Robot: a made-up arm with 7 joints. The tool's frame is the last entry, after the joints. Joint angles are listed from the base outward.
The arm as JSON. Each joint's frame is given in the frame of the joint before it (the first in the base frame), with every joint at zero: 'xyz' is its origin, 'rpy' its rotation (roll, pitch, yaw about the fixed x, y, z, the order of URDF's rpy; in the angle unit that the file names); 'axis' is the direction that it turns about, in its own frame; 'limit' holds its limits. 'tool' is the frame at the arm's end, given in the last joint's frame.
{
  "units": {
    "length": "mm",
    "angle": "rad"
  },
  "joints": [
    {
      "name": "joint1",
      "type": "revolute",
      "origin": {
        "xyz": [
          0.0,
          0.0,
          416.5
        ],
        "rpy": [
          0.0,
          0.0,
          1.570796
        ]
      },
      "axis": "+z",
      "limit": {
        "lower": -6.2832,
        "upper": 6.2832
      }
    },
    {
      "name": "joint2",
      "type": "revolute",
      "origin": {
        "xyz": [
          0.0,
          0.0,
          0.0
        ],
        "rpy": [
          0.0,
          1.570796,
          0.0
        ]
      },
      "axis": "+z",
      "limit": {
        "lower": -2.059,
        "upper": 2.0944
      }
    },
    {
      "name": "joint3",
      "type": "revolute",
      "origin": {
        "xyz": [
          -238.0,
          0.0,
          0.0
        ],
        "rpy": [
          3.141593,
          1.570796,
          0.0
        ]
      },
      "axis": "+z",
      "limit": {
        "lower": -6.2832,
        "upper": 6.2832
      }
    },
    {
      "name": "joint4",
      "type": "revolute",
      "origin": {
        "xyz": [
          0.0,
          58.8,
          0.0
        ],
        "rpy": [
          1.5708,
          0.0,
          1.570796
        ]
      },
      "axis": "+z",
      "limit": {
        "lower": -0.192,
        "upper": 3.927
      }
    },
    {
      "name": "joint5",
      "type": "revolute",
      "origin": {
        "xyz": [
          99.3,
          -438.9,
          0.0
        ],
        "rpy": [
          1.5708,
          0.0,
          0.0
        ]
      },
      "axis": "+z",
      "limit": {
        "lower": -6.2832,
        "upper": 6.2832
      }
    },
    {
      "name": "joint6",
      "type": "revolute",
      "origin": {
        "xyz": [
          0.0,
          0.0,
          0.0
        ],
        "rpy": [
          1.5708,
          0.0,
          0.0
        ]
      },
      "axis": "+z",
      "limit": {
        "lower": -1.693,
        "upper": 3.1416
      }
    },
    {
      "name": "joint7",
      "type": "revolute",
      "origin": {
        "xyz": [
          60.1,
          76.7,
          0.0
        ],
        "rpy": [
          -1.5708,
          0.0,
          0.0
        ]
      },
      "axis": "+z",
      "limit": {
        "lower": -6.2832,
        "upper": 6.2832
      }
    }
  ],
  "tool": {
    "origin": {
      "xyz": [
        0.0,
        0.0,
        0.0
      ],
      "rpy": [
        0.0,
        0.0,
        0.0
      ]
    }
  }
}
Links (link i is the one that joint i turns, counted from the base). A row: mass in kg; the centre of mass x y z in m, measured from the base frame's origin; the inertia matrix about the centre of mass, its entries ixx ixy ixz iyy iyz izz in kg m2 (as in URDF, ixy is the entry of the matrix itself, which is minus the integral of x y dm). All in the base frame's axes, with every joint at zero. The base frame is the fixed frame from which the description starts. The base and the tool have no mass.
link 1: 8.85; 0.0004 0.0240 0.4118; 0.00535 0 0 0.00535 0 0.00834
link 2: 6.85; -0.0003 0.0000 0.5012; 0.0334 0 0 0.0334 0 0.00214
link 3: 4.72; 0.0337 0.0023 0.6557; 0.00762 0 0 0.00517 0 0.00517
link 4: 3.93; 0.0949 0.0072 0.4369; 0.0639 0 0.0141 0.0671 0 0.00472
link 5: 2.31; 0.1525 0.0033 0.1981; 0.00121 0 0 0.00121 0 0.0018
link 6: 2.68; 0.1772 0.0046 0.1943; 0.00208 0 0.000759 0.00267 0 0.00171
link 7: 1.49; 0.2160 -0.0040 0.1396; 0.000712 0 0 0.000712 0 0.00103
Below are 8 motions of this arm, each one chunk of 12 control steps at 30 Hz.
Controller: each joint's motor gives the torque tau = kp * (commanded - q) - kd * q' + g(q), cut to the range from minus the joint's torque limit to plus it. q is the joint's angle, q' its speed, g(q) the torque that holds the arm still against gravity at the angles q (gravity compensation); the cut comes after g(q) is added. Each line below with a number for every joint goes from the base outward.
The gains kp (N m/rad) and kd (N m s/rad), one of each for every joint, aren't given. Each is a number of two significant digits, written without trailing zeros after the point. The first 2 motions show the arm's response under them.
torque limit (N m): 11 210 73 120 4.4 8 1.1
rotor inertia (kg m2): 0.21 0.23 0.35 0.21 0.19 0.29 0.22
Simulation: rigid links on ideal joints. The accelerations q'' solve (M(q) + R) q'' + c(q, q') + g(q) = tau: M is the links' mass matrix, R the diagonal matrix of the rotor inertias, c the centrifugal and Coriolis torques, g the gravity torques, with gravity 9.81 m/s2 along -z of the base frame. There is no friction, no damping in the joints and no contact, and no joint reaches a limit. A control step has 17 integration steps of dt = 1/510 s. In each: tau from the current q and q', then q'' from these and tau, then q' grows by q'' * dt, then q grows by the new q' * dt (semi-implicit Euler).
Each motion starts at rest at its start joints. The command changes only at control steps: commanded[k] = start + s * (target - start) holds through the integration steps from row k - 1 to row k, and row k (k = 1, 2, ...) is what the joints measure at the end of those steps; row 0 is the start. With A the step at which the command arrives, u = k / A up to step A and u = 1 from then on. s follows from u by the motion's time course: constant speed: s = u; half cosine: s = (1 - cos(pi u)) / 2; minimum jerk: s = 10 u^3 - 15 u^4 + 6 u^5; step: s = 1 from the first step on.
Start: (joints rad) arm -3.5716 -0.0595 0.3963 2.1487 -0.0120 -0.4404 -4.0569
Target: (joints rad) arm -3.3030 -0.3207 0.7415 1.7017 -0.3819 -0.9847 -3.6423
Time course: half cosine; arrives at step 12
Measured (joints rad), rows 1 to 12:
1: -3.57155 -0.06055 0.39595 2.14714 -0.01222 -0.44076 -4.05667
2: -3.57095 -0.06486 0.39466 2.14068 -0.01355 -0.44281 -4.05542
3: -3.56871 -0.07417 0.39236 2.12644 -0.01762 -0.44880 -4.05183
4: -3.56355 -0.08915 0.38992 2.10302 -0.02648 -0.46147 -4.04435
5: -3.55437 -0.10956 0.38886 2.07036 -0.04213 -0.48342 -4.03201
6: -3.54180 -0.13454 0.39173 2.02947 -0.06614 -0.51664 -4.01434
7: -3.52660 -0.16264 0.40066 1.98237 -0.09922 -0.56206 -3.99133
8: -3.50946 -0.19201 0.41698 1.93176 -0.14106 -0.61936 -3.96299
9: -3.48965 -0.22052 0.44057 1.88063 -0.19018 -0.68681 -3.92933
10: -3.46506 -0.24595 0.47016 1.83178 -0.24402 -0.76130 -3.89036
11: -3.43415 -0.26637 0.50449 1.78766 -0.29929 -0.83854 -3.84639
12: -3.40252 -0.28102 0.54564 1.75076 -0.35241 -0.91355 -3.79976
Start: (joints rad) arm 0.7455 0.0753 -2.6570 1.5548 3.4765 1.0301 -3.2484
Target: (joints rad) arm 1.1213 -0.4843 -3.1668 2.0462 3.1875 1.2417 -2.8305
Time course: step
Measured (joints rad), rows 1 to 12:
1: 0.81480 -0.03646 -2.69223 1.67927 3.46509 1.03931 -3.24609
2: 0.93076 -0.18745 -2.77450 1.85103 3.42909 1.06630 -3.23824
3: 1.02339 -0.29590 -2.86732 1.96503 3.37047 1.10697 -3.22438
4: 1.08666 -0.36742 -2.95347 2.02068 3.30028 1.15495 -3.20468
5: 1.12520 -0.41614 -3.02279 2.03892 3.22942 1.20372 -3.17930
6: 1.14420 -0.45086 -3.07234 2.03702 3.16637 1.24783 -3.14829
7: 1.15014 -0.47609 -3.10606 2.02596 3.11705 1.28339 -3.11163
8: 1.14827 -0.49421 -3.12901 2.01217 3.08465 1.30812 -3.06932
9: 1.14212 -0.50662 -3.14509 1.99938 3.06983 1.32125 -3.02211
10: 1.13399 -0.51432 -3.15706 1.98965 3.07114 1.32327 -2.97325
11: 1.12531 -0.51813 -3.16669 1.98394 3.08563 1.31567 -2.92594
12: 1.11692 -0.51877 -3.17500 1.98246 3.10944 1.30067 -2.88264
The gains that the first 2 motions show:
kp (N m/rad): 150 570 79 200 22 22 13
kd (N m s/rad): 13 43 7.7 18 1.2 1.4 1.5
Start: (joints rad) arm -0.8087 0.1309 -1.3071 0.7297 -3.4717 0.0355 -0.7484
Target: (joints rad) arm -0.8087 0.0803 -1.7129 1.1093 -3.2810 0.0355 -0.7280
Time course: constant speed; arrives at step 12
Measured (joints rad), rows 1 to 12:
1: -0.80754 0.13027 -1.30885 0.73125 -3.47045 0.03515 -0.74837
2: -0.80458 0.12869 -1.31407 0.73682 -3.46607 0.03401 -0.74826
3: -0.80020 0.12626 -1.32324 0.74796 -3.45751 0.03204 -0.74801
4: -0.79504 0.12312 -1.33636 0.76528 -3.44450 0.02944 -0.74756
5: -0.78965 0.11945 -1.35320 0.78863 -3.42745 0.02665 -0.74688
6: -0.78444 0.11538 -1.37343 0.81729 -3.40724 0.02415 -0.74594
7: -0.77969 0.11108 -1.39670 0.85022 -3.38497 0.02242 -0.74473
8: -0.77557 0.10667 -1.42263 0.88622 -3.36181 0.02183 -0.74325
9: -0.77221 0.10224 -1.45088 0.92411 -3.33881 0.02260 -0.74152
10: -0.76967 0.09786 -1.48116 0.96284 -3.31682 0.02478 -0.73957
11: -0.76800 0.09358 -1.51321 1.00156 -3.29640 0.02824 -0.73745
12: -0.76720 0.08939 -1.54681 1.03961 -3.27784 0.03272 -0.73521

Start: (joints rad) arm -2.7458 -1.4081 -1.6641 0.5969 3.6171 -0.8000 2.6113
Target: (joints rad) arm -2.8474 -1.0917 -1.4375 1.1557 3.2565 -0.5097 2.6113
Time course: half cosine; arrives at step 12
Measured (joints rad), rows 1 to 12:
1: -2.74545 -1.40674 -1.66387 0.59759 3.61676 -0.79986 2.61131
2: -2.74393 -1.40116 -1.66276 0.60111 3.61473 -0.79900 2.61135
3: -2.74057 -1.38907 -1.65997 0.61046 3.60866 -0.79628 2.61145
4: -2.73543 -1.36963 -1.65487 0.62842 3.59583 -0.79020 2.61163
5: -2.72935 -1.34318 -1.64715 0.65689 3.57388 -0.77912 2.61189
6: -2.72292 -1.31096 -1.63704 0.69705 3.54143 -0.76172 2.61221
7: -2.71625 -1.27489 -1.62519 0.74889 3.49842 -0.73723 2.61257
8: -2.71034 -1.23735 -1.61216 0.81038 3.44631 -0.70542 2.61291
9: -2.70721 -1.20089 -1.59790 0.87765 3.38796 -0.66673 2.61317
10: -2.70949 -1.16794 -1.58174 0.94566 3.32734 -0.62238 2.61329
11: -2.71999 -1.14062 -1.56248 1.00904 3.26923 -0.57440 2.61323
12: -2.74093 -1.12063 -1.53906 1.06297 3.21863 -0.52555 2.61297

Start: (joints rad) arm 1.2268 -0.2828 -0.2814 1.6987 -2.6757 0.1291 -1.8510
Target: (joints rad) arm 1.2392 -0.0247 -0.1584 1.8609 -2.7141 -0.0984 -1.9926
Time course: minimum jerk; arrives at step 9
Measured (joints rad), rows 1 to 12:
1: 1.22667 -0.28225 -0.28139 1.69934 -2.67573 0.12895 -1.85105
2: 1.22579 -0.27839 -0.28131 1.70369 -2.67594 0.12781 -1.85147
3: 1.22342 -0.26718 -0.28103 1.71587 -2.67674 0.12405 -1.85300
4: 1.21934 -0.24587 -0.28025 1.73797 -2.67866 0.11579 -1.85666
5: 1.21409 -0.21459 -0.27854 1.76849 -2.68224 0.10154 -1.86344
6: 1.20883 -0.17654 -0.27533 1.80255 -2.68775 0.08068 -1.87392
7: 1.20492 -0.13689 -0.27000 1.83349 -2.69505 0.05375 -1.88806
8: 1.20343 -0.10104 -0.26214 1.85517 -2.70354 0.02234 -1.90511
9: 1.20473 -0.07247 -0.25173 1.86469 -2.71232 -0.01134 -1.92378
10: 1.20830 -0.05122 -0.23922 1.86409 -2.72041 -0.04518 -1.94271
11: 1.21334 -0.03563 -0.22523 1.85758 -2.72704 -0.07739 -1.96076
12: 1.21927 -0.02418 -0.21039 1.84872 -2.73169 -0.10642 -1.97704

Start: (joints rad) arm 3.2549 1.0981 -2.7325 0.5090 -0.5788 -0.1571 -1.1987
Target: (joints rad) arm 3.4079 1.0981 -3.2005 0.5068 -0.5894 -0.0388 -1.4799
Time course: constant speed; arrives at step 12
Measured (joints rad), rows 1 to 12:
1: 3.25699 1.09786 -2.73456 0.50867 -0.57906 -0.15667 -1.19947
2: 3.26307 1.09738 -2.74113 0.50776 -0.57997 -0.15514 -1.20219
3: 3.27310 1.09687 -2.75318 0.50646 -0.58172 -0.15210 -1.20769
4: 3.28616 1.09651 -2.77087 0.50518 -0.58429 -0.14734 -1.21647
5: 3.30107 1.09638 -2.79392 0.50432 -0.58747 -0.14083 -1.22871
6: 3.31677 1.09651 -2.82184 0.50417 -0.59092 -0.13271 -1.24438
7: 3.33242 1.09686 -2.85406 0.50481 -0.59423 -0.12319 -1.26324
8: 3.34746 1.09738 -2.88998 0.50619 -0.59703 -0.11254 -1.28489
9: 3.36158 1.09799 -2.92902 0.50815 -0.59901 -0.10107 -1.30888
10: 3.37467 1.09865 -2.97061 0.51046 -0.59999 -0.08905 -1.33469
11: 3.38675 1.09929 -3.01423 0.51290 -0.59991 -0.07676 -1.36180
12: 3.39795 1.09987 -3.05939 0.51524 -0.59887 -0.06440 -1.38972

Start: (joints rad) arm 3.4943 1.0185 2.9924 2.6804 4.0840 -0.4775 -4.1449
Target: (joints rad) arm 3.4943 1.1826 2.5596 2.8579 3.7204 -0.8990 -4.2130
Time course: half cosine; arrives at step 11
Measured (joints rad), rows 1 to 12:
1: 3.49407 1.01875 2.99168 2.68030 4.08357 -0.47787 -4.14494
2: 3.49302 1.01992 2.98812 2.68014 4.08119 -0.47990 -4.14515
3: 3.49056 1.02283 2.97892 2.68046 4.07432 -0.48580 -4.14575
4: 3.48654 1.02823 2.96176 2.68225 4.06014 -0.49810 -4.14703
5: 3.48139 1.03665 2.93542 2.68664 4.03628 -0.51918 -4.14926
6: 3.47603 1.04838 2.89993 2.69472 4.00151 -0.55065 -4.15265
7: 3.47171 1.06340 2.85645 2.70723 3.95614 -0.59299 -4.15733
8: 3.46961 1.08140 2.80704 2.72446 3.90213 -0.64523 -4.16331
9: 3.47058 1.10181 2.75439 2.74612 3.84288 -0.70501 -4.17043
10: 3.47488 1.12375 2.70163 2.77125 3.78277 -0.76870 -4.17839
11: 3.48217 1.14605 2.65227 2.79831 3.72662 -0.83190 -4.18677
12: 3.49144 1.16738 2.60936 2.82524 3.67879 -0.89019 -4.19506

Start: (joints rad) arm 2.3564 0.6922 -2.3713 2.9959 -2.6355 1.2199 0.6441
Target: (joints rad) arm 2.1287 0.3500 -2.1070 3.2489 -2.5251 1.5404 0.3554
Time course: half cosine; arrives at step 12
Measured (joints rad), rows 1 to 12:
1: 2.35547 0.69132 -2.37073 2.99738 -2.63547 1.22006 0.64394
2: 2.35167 0.68744 -2.36806 3.00343 -2.63527 1.22109 0.64305
3: 2.34348 0.67847 -2.36152 3.01634 -2.63463 1.22436 0.64049
4: 2.33027 0.66304 -2.34995 3.03652 -2.63310 1.23161 0.63517
5: 2.31207 0.64068 -2.33303 3.06288 -2.63014 1.24456 0.62603
6: 2.28944 0.61165 -2.31126 3.09328 -2.62518 1.26454 0.61228
7: 2.26338 0.57690 -2.28575 3.12501 -2.61775 1.29219 0.59354
8: 2.23543 0.53793 -2.25784 3.15523 -2.60757 1.32729 0.56981
9: 2.20757 0.49669 -2.22889 3.18137 -2.59458 1.36870 0.54157
10: 2.18211 0.45552 -2.20010 3.20143 -2.57896 1.41445 0.50987
11: 2.16152 0.41697 -2.17253 3.21428 -2.56117 1.46193 0.47625
12: 2.14798 0.38362 -2.14727 3.21968 -2.54191 1.50814 0.44256

